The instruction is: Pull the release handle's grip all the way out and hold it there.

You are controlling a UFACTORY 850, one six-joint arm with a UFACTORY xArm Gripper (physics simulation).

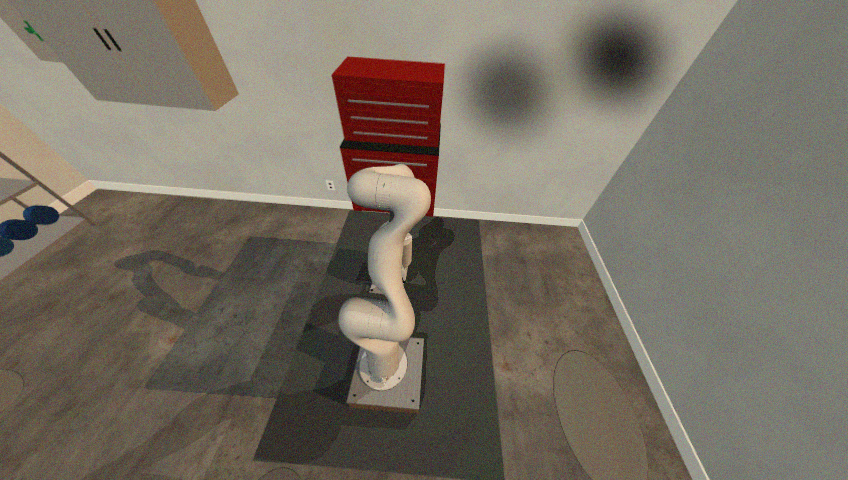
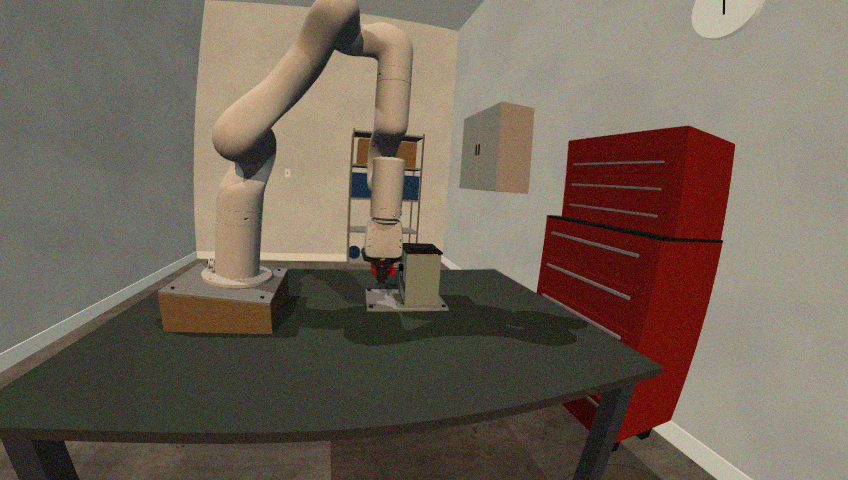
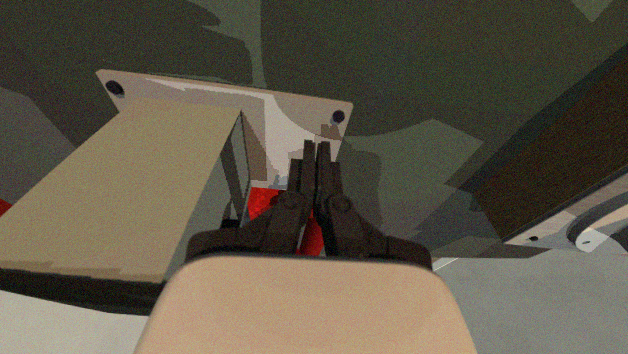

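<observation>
The release handle's red grip shows partly behind my fingers, beside a beige housing with a black top. The housing stands upright on a pale base plate with dark bolts. My gripper points down at the grip, on the housing's open side facing the arm's base. Its dark fingers are together, shut, with nothing held between the tips. Red shows left of them and through the gap at their roots. The fingers hide most of the grip, so how far it is out cannot be told.
The dark table carries the arm's wooden mounting block and the handle's base plate. A red tool cabinet stands beyond the table. The housing is close beside the fingers.
</observation>
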